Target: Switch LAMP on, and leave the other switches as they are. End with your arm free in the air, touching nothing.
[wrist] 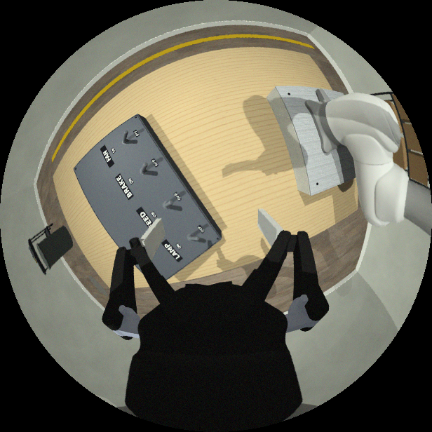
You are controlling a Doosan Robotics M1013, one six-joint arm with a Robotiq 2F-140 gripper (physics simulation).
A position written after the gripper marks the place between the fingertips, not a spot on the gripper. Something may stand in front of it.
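The gripper (209, 222) shares the scene with a dark grey switch panel (126, 201).
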